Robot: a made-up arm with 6 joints. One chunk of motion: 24 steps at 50 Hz.
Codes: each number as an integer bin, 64 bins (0 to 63) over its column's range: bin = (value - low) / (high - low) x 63, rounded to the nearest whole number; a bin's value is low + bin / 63 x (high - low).
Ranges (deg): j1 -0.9..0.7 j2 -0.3..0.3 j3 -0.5..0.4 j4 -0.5..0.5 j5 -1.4..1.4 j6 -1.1..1
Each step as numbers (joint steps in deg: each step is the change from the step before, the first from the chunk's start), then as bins.
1 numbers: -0.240 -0.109 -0.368 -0.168 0.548 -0.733
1 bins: 26 20 9 21 44 11
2 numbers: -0.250 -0.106 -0.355 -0.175 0.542 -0.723
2 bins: 26 20 10 20 44 11
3 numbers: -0.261 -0.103 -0.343 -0.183 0.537 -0.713
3 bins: 25 21 11 20 44 12
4 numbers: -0.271 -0.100 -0.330 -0.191 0.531 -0.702
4 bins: 25 21 12 19 43 12
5 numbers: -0.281 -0.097 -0.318 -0.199 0.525 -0.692
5 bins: 24 21 13 19 43 12
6 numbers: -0.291 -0.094 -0.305 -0.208 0.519 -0.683
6 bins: 24 22 14 18 43 13
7 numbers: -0.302 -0.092 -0.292 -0.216 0.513 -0.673
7 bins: 24 22 15 18 43 13
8 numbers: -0.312 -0.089 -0.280 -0.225 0.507 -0.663
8 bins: 23 22 15 17 43 13
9 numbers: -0.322 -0.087 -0.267 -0.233 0.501 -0.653
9 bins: 23 22 16 17 43 13
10 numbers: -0.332 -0.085 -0.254 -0.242 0.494 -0.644
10 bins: 22 23 17 16 43 14
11 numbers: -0.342 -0.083 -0.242 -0.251 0.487 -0.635
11 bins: 22 23 18 16 42 14
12 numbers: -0.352 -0.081 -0.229 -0.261 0.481 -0.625
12 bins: 22 23 19 15 42 14
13 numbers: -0.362 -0.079 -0.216 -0.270 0.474 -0.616
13 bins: 21 23 20 14 42 15
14 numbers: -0.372 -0.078 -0.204 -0.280 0.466 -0.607
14 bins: 21 23 21 14 42 15
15 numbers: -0.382 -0.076 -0.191 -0.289 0.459 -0.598
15 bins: 20 24 22 13 42 15
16 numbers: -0.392 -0.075 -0.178 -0.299 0.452 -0.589
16 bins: 20 24 23 13 42 15
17 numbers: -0.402 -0.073 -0.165 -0.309 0.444 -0.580
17 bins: 20 24 23 12 41 16
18 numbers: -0.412 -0.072 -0.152 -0.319 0.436 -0.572
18 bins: 19 24 24 11 41 16
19 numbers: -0.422 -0.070 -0.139 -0.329 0.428 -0.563
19 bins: 19 24 25 11 41 16
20 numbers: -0.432 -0.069 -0.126 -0.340 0.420 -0.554
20 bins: 18 24 26 10 41 16
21 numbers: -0.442 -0.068 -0.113 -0.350 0.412 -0.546
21 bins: 18 24 27 9 41 17
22 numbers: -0.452 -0.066 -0.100 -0.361 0.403 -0.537
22 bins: 18 25 28 9 41 17
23 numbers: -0.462 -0.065 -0.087 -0.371 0.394 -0.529
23 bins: 17 25 29 8 40 17
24 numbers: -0.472 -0.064 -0.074 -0.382 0.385 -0.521
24 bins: 17 25 30 7 40 17
